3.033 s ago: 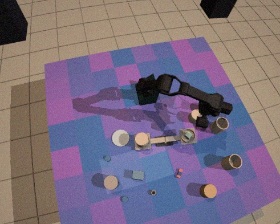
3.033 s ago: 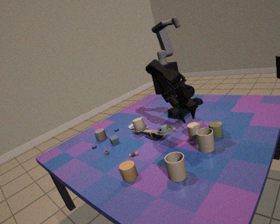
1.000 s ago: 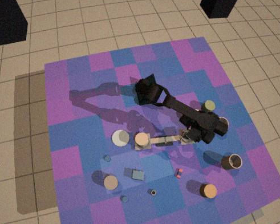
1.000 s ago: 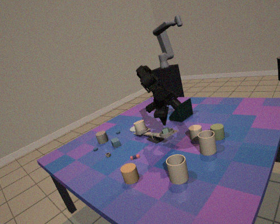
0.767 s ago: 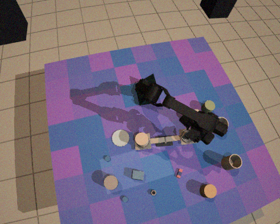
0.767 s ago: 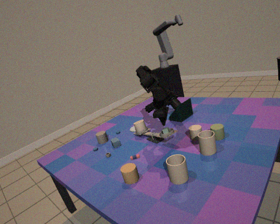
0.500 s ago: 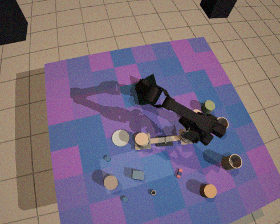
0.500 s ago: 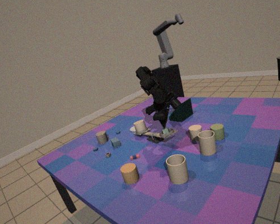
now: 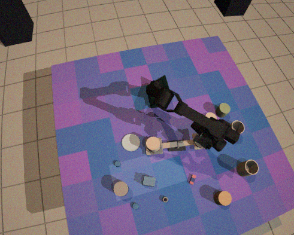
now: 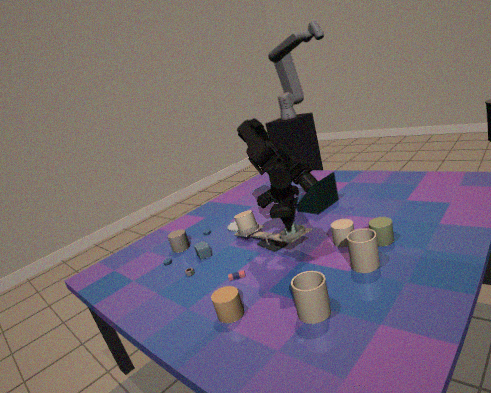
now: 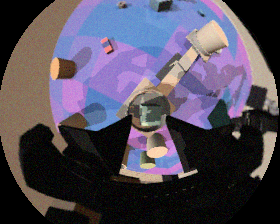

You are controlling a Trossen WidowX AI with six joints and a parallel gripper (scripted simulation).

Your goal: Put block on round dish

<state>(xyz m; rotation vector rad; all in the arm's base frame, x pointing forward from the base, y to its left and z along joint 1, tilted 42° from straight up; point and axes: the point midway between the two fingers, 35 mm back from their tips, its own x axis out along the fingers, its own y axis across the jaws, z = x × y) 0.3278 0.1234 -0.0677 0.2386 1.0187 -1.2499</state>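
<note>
The greenish block lies 10 mm below my gripper tip. From my gripper tip the other things lie so: green-topped cylinder 220 mm to the left, 140 mm behind, 60 mm below; small balance 120 mm to the right, 80 mm below, 20 mm behind; orange cylinder 300 mm ahead, 60 mm below, 20 mm to the left.
</note>
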